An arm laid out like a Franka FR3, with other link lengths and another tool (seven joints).
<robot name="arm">
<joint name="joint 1" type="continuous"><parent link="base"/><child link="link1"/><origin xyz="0 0 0.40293" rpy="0 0 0"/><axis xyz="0 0 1"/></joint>
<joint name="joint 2" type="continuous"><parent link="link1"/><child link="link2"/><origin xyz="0 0 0" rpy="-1.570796 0 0"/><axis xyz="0 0 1"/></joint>
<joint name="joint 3" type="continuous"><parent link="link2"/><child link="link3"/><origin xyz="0 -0.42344 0" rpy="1.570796 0 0"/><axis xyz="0 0 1"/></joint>
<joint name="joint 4" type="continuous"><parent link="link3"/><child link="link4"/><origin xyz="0.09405 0 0" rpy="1.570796 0 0"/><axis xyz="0 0 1"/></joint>
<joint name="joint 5" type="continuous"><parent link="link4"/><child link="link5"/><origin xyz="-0.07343 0.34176 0" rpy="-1.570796 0 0"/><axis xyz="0 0 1"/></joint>
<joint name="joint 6" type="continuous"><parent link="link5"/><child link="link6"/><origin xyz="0 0 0" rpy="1.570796 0 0"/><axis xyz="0 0 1"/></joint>
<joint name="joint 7" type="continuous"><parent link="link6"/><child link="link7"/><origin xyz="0.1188 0 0" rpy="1.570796 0 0"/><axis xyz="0 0 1"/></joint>
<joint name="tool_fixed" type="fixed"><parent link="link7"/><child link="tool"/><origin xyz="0.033 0.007 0.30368" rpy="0.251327 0 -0.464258"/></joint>
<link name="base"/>
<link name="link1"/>
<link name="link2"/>
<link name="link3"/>
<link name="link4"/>
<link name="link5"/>
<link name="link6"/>
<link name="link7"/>
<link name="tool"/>
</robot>
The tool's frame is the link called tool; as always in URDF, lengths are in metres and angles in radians. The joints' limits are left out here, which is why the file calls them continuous.
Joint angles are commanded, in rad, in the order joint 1, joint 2, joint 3, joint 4, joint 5, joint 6, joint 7. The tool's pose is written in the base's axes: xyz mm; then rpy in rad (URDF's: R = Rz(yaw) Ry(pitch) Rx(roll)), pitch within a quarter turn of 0, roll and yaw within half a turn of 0. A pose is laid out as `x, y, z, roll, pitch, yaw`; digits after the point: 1 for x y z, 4 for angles.
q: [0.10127 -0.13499 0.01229 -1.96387 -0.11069 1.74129 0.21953]
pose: 510.3, 13.8, 506.5, -2.9747, 0.1124, 0.3769
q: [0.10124 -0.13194 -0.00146 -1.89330 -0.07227 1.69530 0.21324]
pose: 517.4, 17.4, 531.2, -2.9425, 0.0819, 0.3600
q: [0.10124 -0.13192 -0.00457 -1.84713 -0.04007 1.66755 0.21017]
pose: 521.4, 25.1, 548.8, -2.9161, 0.0560, 0.3549
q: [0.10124 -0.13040 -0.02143 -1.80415 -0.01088 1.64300 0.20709]
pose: 525.7, 24.8, 564.9, -2.8902, 0.0318, 0.3382
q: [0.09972 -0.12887 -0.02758 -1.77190 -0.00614 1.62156 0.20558]
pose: 527.9, 22.2, 576.7, -2.8873, 0.0215, 0.3315
